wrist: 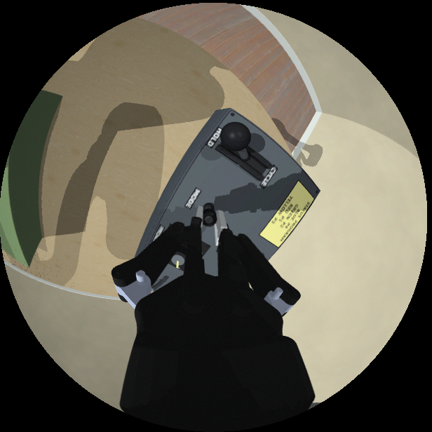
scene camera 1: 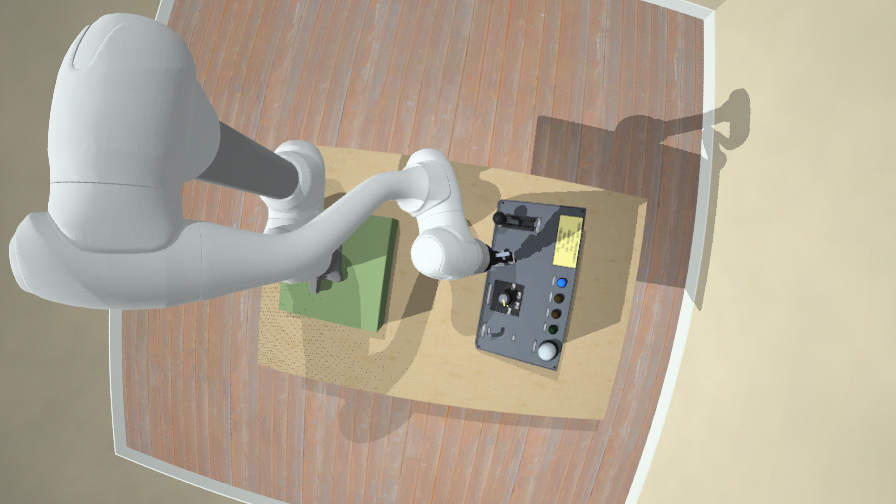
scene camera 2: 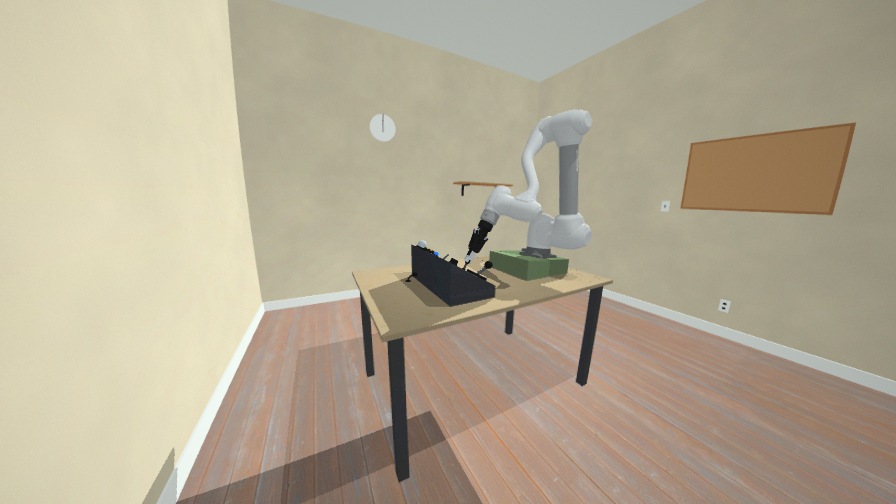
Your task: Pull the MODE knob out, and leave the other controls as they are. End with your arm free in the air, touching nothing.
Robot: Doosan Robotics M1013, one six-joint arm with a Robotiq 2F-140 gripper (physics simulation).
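The MODE knob (wrist: 209,216) is a small black round knob beside the MODE label on the dark grey control panel (scene camera 1: 529,269) (scene camera 2: 432,278) (wrist: 187,175). My gripper (scene camera 1: 510,257) (scene camera 2: 466,265) (wrist: 208,215) is shut on the MODE knob, one pale fingertip on each side of it. In the wrist view the knob stands up between the fingertips, with a dark part of it showing just behind. In the two scene views the fingers hide most of the knob.
A lever with a black ball (scene camera 1: 499,218) (scene camera 2: 488,264) (wrist: 235,135) stands by the HOLD label. A rotary selector (scene camera 1: 504,299) (wrist: 177,260), a lit blue lamp (scene camera 1: 562,282), a white dome (scene camera 1: 546,351) and a yellow label (scene camera 1: 567,241) (wrist: 286,215) are also on the panel.
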